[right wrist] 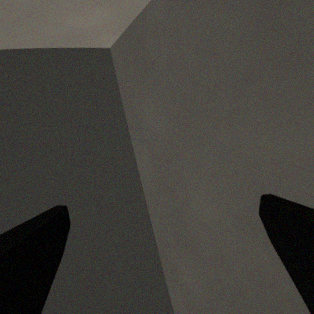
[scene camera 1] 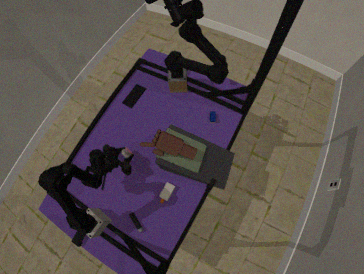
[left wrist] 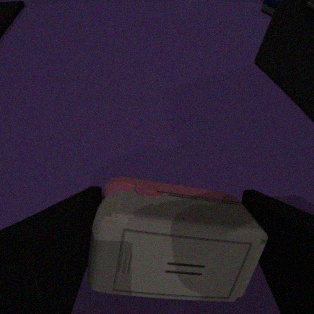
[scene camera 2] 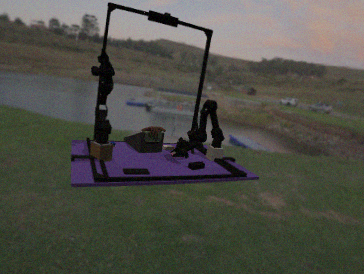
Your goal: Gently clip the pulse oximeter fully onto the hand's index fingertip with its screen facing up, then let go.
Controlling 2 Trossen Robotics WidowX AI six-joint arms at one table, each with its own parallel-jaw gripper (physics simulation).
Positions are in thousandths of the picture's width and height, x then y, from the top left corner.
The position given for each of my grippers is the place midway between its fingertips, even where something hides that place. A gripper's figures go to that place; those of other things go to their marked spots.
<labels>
My left gripper (left wrist: 549, 632) is 10 cm from the lens. A pulse oximeter (left wrist: 486, 763): 7 cm from the lens. A dark grey base (left wrist: 887, 177) is 29 cm from the lens. The marked spots on the pulse oximeter and the dark grey base are 25 cm apart.
</labels>
